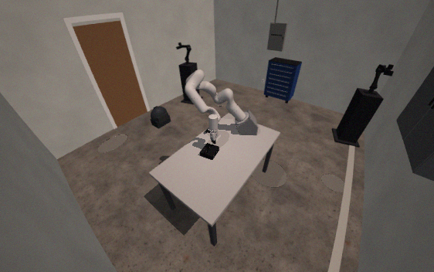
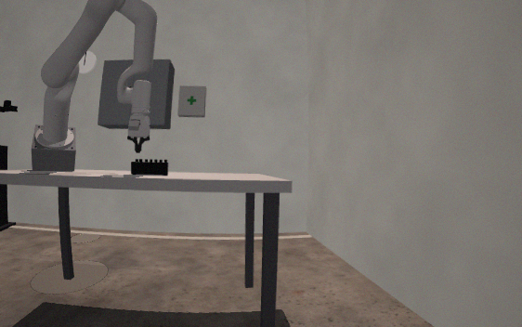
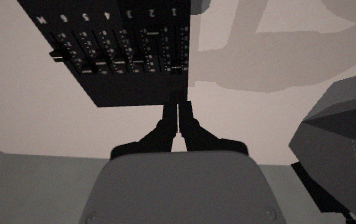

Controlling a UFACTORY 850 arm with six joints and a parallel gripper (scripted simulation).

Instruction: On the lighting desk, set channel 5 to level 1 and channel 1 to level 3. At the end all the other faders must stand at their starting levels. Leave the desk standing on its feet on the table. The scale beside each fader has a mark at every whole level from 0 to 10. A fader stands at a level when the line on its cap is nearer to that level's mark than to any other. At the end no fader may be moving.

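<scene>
Now: the channel 1 fader cap 5 cm below my hand and 3 cm to the right of it. The rest, counted from my hand: channel 5 fader cap 9 cm ahead, 5 cm below, 4 cm to the right; then channel 2 fader cap 6 cm to the right, 5 cm below, 2 cm ahead.
</scene>
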